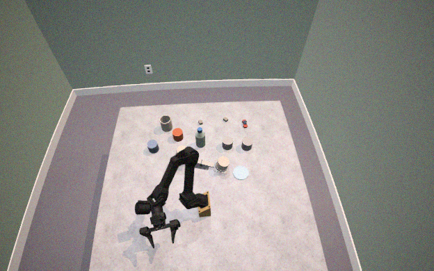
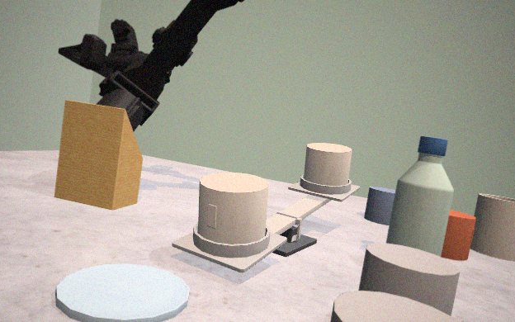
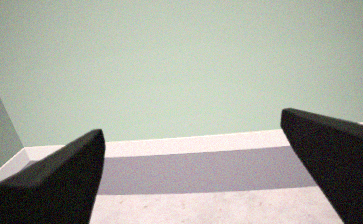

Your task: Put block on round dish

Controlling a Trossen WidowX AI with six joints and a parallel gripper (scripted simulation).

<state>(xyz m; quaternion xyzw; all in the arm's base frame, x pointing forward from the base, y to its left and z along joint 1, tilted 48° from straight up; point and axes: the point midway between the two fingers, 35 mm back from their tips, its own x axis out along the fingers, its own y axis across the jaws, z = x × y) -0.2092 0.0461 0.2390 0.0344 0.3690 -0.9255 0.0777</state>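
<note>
The beige cup is 50 cm ahead of my gripper tip, 35 cm to the right of it and 18 cm below it. From my gripper tip the other things lie so: balance beam: 54 cm ahead, 21 cm to the right, 20 cm below; balance: 55 cm ahead, 21 cm to the right, 21 cm below; pale grey block: 50 cm ahead, 33 cm to the right, 19 cm below.
</note>
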